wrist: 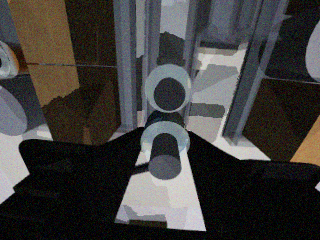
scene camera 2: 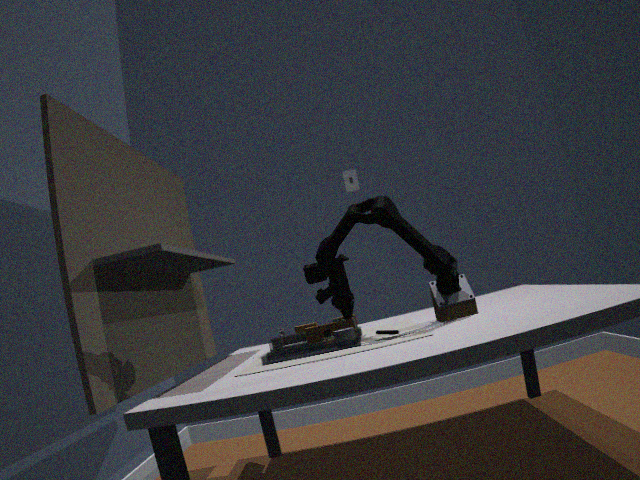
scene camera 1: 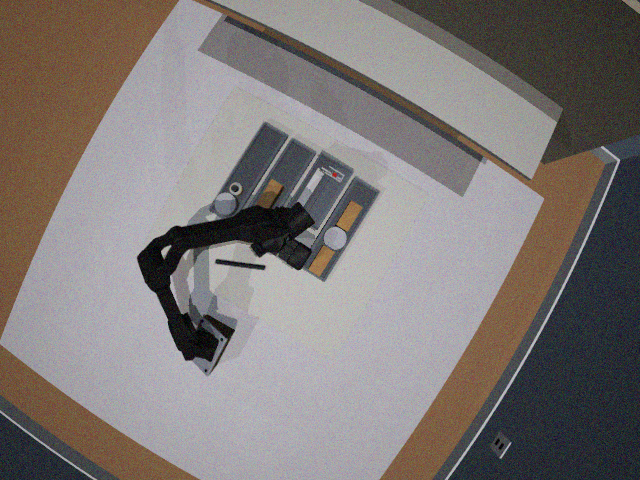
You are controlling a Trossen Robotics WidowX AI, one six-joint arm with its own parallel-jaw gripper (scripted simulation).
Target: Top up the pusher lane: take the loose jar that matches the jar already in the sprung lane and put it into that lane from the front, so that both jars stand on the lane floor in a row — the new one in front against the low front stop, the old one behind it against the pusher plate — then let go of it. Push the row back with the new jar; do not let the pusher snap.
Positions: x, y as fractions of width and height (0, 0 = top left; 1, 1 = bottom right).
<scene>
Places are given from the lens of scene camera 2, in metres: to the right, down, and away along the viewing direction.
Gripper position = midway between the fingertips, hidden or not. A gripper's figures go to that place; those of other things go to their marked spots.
my gripper (scene camera 2: 0.55, 0.68): 0.10, 0.27, 1.77
wall shelf (scene camera 2: 0.25, 0.54): -0.44, 0.05, 1.50
</scene>
